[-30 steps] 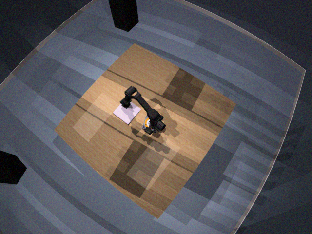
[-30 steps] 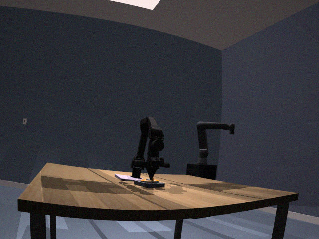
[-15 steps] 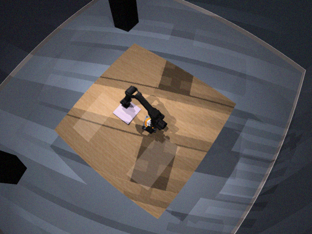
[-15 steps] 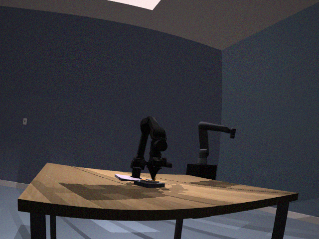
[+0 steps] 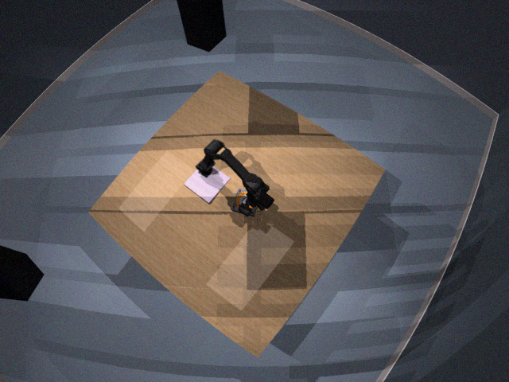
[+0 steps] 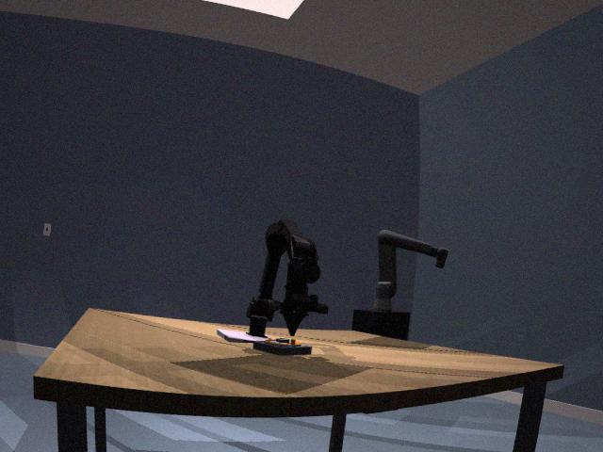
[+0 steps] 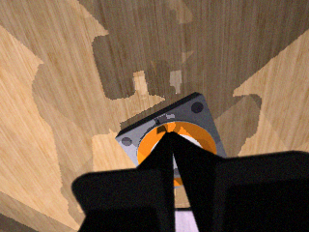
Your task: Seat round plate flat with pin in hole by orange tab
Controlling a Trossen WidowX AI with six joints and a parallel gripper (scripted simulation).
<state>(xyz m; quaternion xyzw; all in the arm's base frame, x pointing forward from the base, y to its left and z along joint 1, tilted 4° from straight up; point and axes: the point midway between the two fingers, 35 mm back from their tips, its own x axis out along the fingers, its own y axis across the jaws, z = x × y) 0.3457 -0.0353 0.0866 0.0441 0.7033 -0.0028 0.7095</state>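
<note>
My gripper tip is now 3 cm past the round plate and 2 cm above it. Also, from my gripper tip: base (5 cm behind, 3 cm below).
</note>
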